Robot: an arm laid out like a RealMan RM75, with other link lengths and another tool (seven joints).
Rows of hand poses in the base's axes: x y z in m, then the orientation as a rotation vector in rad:
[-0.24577, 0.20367, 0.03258, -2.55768, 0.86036, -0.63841]
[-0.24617, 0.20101, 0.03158, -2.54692, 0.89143, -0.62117]
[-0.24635, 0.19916, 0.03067, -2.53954, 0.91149, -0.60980]
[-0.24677, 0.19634, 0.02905, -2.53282, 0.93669, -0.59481]
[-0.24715, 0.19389, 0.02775, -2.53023, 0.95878, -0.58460]
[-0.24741, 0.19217, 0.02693, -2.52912, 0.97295, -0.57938]
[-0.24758, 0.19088, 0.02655, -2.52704, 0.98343, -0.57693]
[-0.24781, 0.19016, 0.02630, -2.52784, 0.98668, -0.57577]
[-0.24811, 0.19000, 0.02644, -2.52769, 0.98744, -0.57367]
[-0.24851, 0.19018, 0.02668, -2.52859, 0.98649, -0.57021]
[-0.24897, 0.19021, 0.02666, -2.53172, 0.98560, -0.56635]
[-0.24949, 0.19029, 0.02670, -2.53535, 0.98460, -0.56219]
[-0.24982, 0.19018, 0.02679, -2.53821, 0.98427, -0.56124]
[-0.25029, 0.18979, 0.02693, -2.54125, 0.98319, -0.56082]
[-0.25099, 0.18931, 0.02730, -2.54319, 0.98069, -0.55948]
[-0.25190, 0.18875, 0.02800, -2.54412, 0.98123, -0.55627]
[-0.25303, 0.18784, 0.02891, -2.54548, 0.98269, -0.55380]
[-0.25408, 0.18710, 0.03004, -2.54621, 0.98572, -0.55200]
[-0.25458, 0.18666, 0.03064, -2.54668, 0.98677, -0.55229]
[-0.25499, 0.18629, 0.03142, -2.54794, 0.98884, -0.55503]
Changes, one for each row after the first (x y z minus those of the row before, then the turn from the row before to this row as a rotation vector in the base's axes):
[-0.00040, -0.00266, -0.00100, 0.01334, 0.01233, -0.01928]
[-0.00018, -0.00185, -0.00091, 0.00888, 0.00801, -0.01250]
[-0.00042, -0.00282, -0.00162, 0.00902, 0.01163, -0.01551]
[-0.00038, -0.00245, -0.00130, 0.00367, 0.00995, -0.01393]
[-0.00026, -0.00172, -0.00082, 0.00125, 0.00588, -0.00913]
[-0.00017, -0.00129, -0.00038, 0.00137, 0.00302, -0.00709]
[-0.00023, -0.00072, -0.00025, -0.00065, 0.00178, -0.00201]
[-0.00030, -0.00016, 0.00014, 0.00089, 0.00132, -0.00019]
[-0.00040, 0.00018, 0.00024, 0.00079, 0.00213, 0.00132]
[-0.00046, 0.00003, -0.00002, -0.00096, 0.00333, 0.00153]
[-0.00052, 0.00008, 0.00004, -0.00126, 0.00368, 0.00169]
[-0.00033, -0.00011, 0.00009, -0.00201, 0.00168, 0.00063]
[-0.00047, -0.00039, 0.00014, -0.00228, 0.00127, 0.00108]
[-0.00070, -0.00048, 0.00037, -0.00076, 0.00100, 0.00213]
[-0.00091, -0.00056, 0.00070, 0.00043, 0.00236, 0.00022]
[-0.00113, -0.00091, 0.00091, -0.00037, 0.00233, -0.00050]
[-0.00105, -0.00074, 0.00113, -0.00033, 0.00205, -0.00176]
[-0.00050, -0.00044, 0.00060, -0.00067, 0.00028, -0.00074]
[-0.00041, -0.00037, 0.00078, -0.00249, -0.00056, -0.00177]

